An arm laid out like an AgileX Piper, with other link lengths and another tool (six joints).
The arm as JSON. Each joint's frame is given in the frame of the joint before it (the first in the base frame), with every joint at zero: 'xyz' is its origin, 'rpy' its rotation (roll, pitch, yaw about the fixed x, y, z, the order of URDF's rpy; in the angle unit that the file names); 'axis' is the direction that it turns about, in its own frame. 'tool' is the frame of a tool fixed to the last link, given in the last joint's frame.
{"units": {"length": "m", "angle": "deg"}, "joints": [
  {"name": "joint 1", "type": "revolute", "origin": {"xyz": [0.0, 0.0, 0.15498], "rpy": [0.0, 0.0, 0.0]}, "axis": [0.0, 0.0, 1.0]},
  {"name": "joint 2", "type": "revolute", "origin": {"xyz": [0.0, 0.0, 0.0], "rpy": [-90.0, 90.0, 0.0]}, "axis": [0.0, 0.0, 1.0]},
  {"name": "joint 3", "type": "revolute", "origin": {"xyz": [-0.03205, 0.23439, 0.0], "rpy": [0.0, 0.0, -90.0]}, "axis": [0.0, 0.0, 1.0]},
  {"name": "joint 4", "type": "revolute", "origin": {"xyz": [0.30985, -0.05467, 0.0], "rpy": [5.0, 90.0, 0.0]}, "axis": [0.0, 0.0, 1.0]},
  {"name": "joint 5", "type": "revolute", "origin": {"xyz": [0.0, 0.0, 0.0], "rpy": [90.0, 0.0, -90.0]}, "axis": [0.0, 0.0, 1.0]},
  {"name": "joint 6", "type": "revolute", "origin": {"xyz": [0.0, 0.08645, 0.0], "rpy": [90.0, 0.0, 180.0]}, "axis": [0.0, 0.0, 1.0]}
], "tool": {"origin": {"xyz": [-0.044, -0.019, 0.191], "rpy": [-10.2, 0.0, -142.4]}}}
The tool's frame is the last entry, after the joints.
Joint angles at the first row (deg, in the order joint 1, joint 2, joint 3, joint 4, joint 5, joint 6):
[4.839, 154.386, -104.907, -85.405, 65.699, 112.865]
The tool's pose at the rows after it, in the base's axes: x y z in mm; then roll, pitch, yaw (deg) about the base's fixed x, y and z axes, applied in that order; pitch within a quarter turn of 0, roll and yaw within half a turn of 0:
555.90, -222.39, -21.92, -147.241, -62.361, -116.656
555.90, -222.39, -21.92, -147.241, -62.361, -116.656
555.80, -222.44, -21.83, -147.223, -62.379, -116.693
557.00, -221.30, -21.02, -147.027, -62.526, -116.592
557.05, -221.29, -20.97, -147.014, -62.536, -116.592
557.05, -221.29, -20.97, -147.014, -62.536, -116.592
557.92, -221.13, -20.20, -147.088, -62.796, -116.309
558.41, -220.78, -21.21, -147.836, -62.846, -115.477
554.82, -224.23, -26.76, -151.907, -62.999, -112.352
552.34, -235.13, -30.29, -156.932, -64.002, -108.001
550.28, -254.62, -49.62, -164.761, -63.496, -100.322
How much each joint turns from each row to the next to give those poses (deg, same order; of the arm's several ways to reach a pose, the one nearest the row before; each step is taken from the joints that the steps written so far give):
[0.059, 0.000, -0.001, 0.000, 0.087, 0.050]
[0.000, 0.000, 0.000, 0.000, 0.000, 0.000]
[0.000, -0.001, 0.002, 0.001, 0.029, 0.001]
[0.105, 0.001, -0.002, -0.242, 0.000, -0.001]
[0.000, 0.000, 0.001, -0.017, 0.000, 0.001]
[0.000, 0.000, 0.000, 0.000, 0.000, 0.000]
[0.000, -0.001, 0.001, -0.224, 0.000, -0.181]
[-0.001, 0.002, -0.002, 0.128, -0.189, -0.367]
[-0.394, -0.001, 0.001, 1.404, -0.306, -1.903]
[-1.290, 0.072, -0.001, 0.344, -0.570, -2.707]
[-2.682, 1.065, -0.053, -0.070, -3.139, -2.815]

